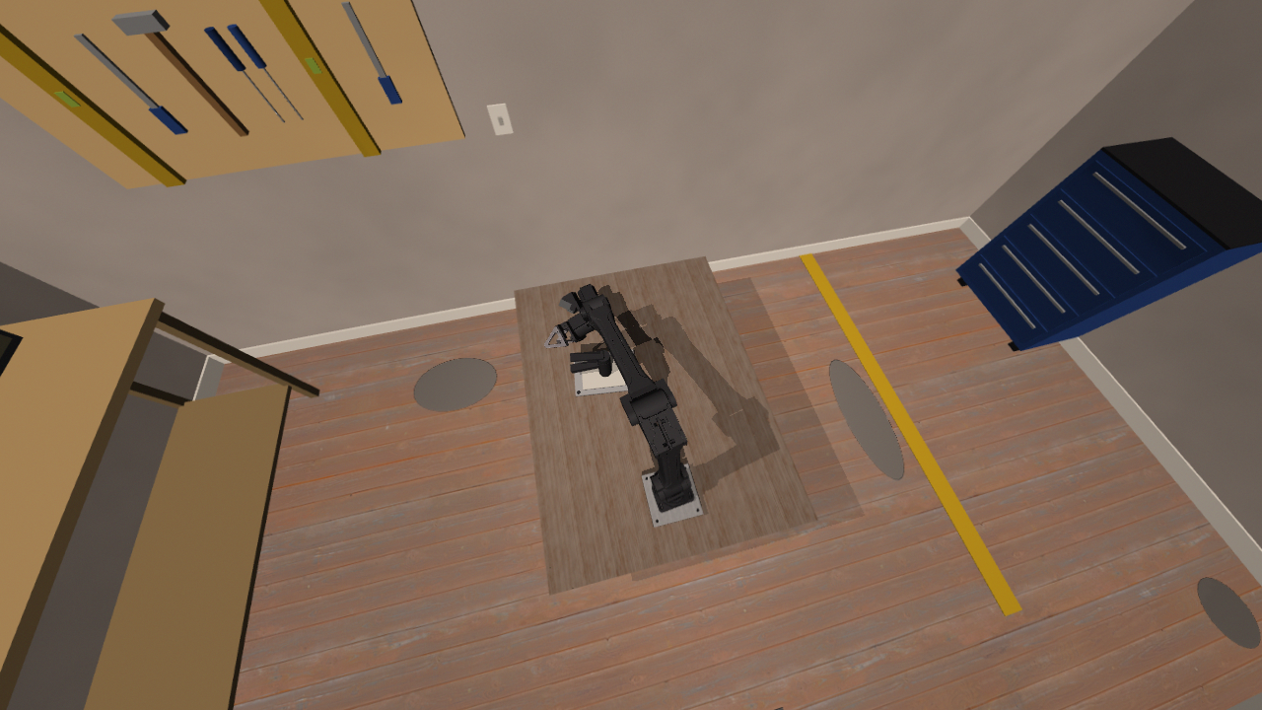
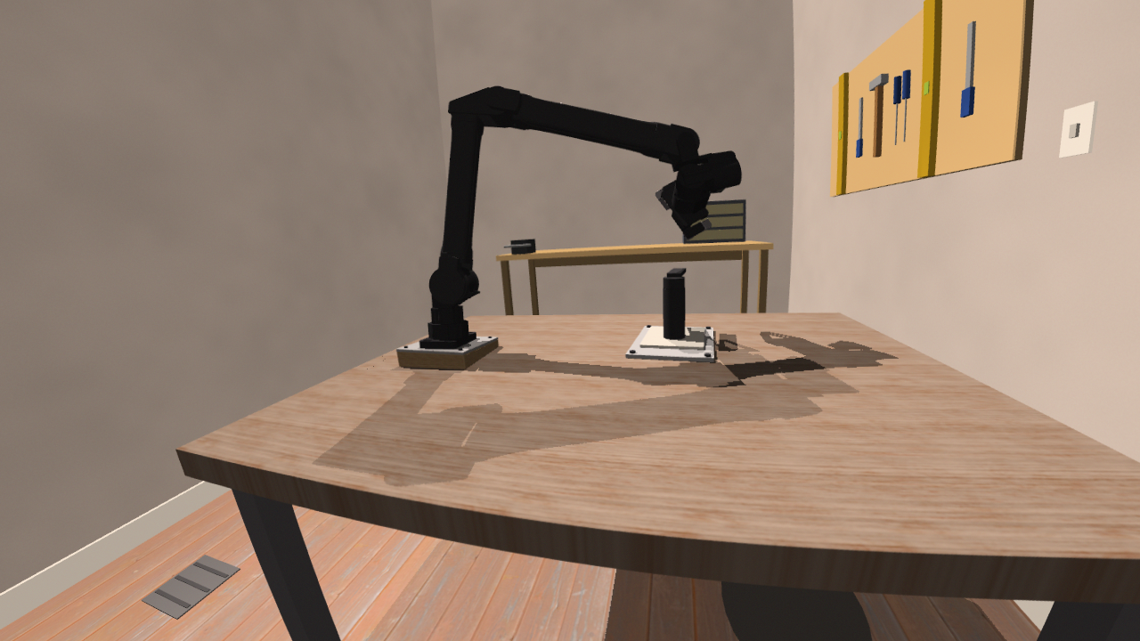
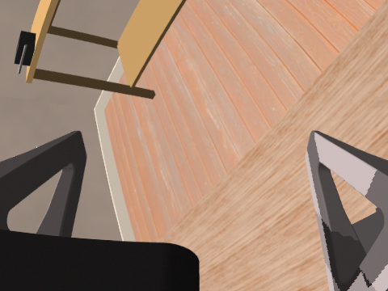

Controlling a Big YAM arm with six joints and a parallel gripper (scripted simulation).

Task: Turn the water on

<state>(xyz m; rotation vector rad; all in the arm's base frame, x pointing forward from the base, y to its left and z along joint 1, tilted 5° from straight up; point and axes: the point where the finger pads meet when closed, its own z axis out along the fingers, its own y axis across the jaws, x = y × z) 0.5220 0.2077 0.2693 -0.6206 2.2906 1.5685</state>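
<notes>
Now: the lever 12 cm below my hand, 9 cm to the right of it and 2 cm behind it. Round my hand: tap (17 cm below, 12 cm to the right, 3 cm behind).
</notes>
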